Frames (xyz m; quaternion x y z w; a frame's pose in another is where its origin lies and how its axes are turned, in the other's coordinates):
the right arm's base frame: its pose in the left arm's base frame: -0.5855 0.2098 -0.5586 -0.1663 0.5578 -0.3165 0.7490
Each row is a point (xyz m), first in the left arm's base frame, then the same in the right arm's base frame.
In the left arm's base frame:
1: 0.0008 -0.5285 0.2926
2: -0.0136 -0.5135 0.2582
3: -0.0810 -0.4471 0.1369
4: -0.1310 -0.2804 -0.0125
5: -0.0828 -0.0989 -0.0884
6: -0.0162 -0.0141 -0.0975
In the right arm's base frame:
1: -0.0307 -0.8929 0.9028
2: -0.0180 -0.8652 0.8766
3: 0.0149 -0.7622 0.7672
4: 0.0051 -0.5626 0.6547
5: -0.0506 -0.3679 0.6567
6: -0.0881 -0.2800 0.7076

